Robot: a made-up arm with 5 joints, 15 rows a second.
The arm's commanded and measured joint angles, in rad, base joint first. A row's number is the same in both.
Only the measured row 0 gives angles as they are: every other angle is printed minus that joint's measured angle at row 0.
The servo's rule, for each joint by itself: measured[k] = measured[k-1] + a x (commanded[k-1-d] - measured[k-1]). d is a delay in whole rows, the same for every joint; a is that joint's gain. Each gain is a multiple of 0.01, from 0.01 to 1. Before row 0 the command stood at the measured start. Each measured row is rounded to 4 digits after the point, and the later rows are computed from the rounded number. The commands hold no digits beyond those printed.
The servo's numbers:
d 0
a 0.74 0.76 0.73 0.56 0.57
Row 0, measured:
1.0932 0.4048 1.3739 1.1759 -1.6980
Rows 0 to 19, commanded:
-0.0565 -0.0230 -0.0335 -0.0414 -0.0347
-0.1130 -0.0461 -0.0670 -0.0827 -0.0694
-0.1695 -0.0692 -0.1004 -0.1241 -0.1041
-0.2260 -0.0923 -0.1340 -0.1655 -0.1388
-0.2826 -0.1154 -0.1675 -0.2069 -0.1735
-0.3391 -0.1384 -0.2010 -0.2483 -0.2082
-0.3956 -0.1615 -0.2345 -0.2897 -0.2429
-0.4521 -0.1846 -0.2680 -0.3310 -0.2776
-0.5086 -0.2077 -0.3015 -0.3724 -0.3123
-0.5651 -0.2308 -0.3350 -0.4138 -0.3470
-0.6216 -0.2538 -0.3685 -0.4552 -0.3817
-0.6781 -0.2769 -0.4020 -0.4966 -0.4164
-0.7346 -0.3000 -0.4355 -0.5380 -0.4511
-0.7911 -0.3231 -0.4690 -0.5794 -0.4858
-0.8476 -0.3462 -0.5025 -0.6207 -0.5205
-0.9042 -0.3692 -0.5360 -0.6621 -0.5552
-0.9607 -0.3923 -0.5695 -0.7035 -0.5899
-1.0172 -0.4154 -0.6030 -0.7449 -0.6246
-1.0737 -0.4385 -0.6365 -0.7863 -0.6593
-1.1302 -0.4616 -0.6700 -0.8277 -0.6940
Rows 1 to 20, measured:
-0.0418 -0.0175 -0.0245 -0.0232 -0.0198
-0.0945 -0.0392 -0.0555 -0.0565 -0.0481
-0.1500 -0.0620 -0.0883 -0.0944 -0.0800
-0.2062 -0.0850 -0.1217 -0.1342 -0.1135
-0.2627 -0.1081 -0.1551 -0.1749 -0.1477
-0.3192 -0.1311 -0.1886 -0.2160 -0.1822
-0.3757 -0.1542 -0.2221 -0.2573 -0.2168
-0.4322 -0.1773 -0.2556 -0.2986 -0.2515
-0.4887 -0.2004 -0.2891 -0.3399 -0.2862
-0.5452 -0.2235 -0.3226 -0.3813 -0.3209
-0.6017 -0.2465 -0.3561 -0.4227 -0.3556
-0.6582 -0.2696 -0.3896 -0.4641 -0.3903
-0.7147 -0.2927 -0.4231 -0.5055 -0.4250
-0.7712 -0.3158 -0.4566 -0.5469 -0.4597
-0.8277 -0.3389 -0.4901 -0.5882 -0.4944
-0.8843 -0.3619 -0.5236 -0.6296 -0.5291
-0.9408 -0.3850 -0.5571 -0.6710 -0.5638
-0.9973 -0.4081 -0.5906 -0.7124 -0.5985
-1.0538 -0.4312 -0.6241 -0.7538 -0.6332
-1.1103 -0.4543 -0.6576 -0.7952 -0.6679

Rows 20 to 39, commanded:
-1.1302 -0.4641 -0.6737 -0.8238 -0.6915
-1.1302 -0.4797 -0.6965 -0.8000 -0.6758
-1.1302 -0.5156 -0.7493 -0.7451 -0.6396
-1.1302 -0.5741 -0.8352 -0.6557 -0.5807
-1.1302 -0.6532 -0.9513 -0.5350 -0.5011
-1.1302 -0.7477 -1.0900 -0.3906 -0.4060
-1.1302 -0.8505 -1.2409 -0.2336 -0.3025
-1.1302 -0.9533 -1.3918 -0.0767 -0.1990
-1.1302 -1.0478 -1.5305 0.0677 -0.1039
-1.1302 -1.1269 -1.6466 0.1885 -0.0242
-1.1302 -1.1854 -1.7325 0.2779 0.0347
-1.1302 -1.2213 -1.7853 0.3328 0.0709
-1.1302 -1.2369 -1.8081 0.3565 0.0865
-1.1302 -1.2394 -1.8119 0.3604 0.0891
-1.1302 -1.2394 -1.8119 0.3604 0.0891
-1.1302 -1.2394 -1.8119 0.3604 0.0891
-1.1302 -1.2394 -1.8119 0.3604 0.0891
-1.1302 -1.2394 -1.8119 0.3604 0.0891
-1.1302 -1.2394 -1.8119 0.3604 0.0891
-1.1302 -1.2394 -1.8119 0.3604 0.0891
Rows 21 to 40, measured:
-1.1250 -0.4617 -0.6694 -0.8112 -0.6814
-1.1288 -0.4754 -0.6892 -0.8049 -0.6782
-1.1298 -0.5060 -0.7331 -0.7714 -0.6562
-1.1301 -0.5578 -0.8076 -0.7066 -0.6132
-1.1302 -0.6303 -0.9125 -0.6105 -0.5493
-1.1302 -0.7195 -1.0421 -0.4874 -0.4676
-1.1302 -0.8191 -1.1872 -0.3453 -0.3735
-1.1302 -0.9211 -1.3366 -0.1949 -0.2740
-1.1302 -1.0174 -1.4781 -0.0478 -0.1770
-1.1302 -1.1006 -1.6011 0.0845 -0.0899
-1.1302 -1.1650 -1.6970 0.1928 -0.0189
-1.1302 -1.2078 -1.7615 0.2712 0.0323
-1.1302 -1.2299 -1.7955 0.3190 0.0632
-1.1302 -1.2371 -1.8075 0.3422 0.0780
-1.1302 -1.2388 -1.8107 0.3524 0.0843
-1.1302 -1.2393 -1.8116 0.3569 0.0870
-1.1302 -1.2394 -1.8118 0.3589 0.0882
-1.1302 -1.2394 -1.8119 0.3597 0.0887
-1.1302 -1.2394 -1.8119 0.3601 0.0889
-1.1302 -1.2394 -1.8119 0.3603 0.0890

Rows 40 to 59, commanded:
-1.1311 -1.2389 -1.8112 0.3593 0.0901
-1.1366 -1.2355 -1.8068 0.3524 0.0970
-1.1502 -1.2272 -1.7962 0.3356 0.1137
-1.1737 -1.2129 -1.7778 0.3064 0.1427
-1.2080 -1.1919 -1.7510 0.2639 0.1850
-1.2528 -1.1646 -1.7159 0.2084 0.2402
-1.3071 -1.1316 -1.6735 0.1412 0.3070
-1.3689 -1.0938 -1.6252 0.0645 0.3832
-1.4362 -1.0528 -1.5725 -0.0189 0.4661
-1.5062 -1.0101 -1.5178 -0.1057 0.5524
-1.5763 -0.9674 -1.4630 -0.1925 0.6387
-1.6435 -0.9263 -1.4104 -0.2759 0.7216
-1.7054 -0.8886 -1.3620 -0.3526 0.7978
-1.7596 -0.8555 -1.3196 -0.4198 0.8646
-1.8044 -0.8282 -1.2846 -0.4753 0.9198
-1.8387 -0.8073 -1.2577 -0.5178 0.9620
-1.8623 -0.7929 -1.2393 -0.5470 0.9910
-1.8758 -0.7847 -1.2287 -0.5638 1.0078
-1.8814 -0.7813 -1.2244 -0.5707 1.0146
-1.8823 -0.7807 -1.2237 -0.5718 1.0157
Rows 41 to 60, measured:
-1.1309 -1.2390 -1.8114 0.3597 0.0896
-1.1351 -1.2363 -1.8080 0.3556 0.0938
-1.1463 -1.2294 -1.7994 0.3444 0.1051
-1.1666 -1.2169 -1.7836 0.3231 0.1265
-1.1972 -1.1979 -1.7598 0.2899 0.1598
-1.2383 -1.1726 -1.7278 0.2443 0.2056
-1.2892 -1.1414 -1.6882 0.1866 0.2634
-1.3482 -1.1052 -1.6422 0.1182 0.3317
-1.4133 -1.0654 -1.5913 0.0414 0.4083
-1.4820 -1.0234 -1.5376 -0.0410 0.4904
-1.5518 -0.9808 -1.4831 -0.1258 0.5749
-1.6197 -0.9394 -1.4300 -0.2099 0.6585
-1.6831 -0.9008 -1.3804 -0.2898 0.7379
-1.7397 -0.8664 -1.3360 -0.3626 0.8101
-1.7876 -0.8374 -1.2985 -0.4257 0.8726
-1.8254 -0.8145 -1.2687 -0.4773 0.9236
-1.8527 -0.7981 -1.2472 -0.5163 0.9620
-1.8698 -0.7879 -1.2337 -0.5429 0.9881
-1.8784 -0.7829 -1.2269 -0.5585 1.0032
-1.8813 -0.7812 -1.2246 -0.5659 1.0103

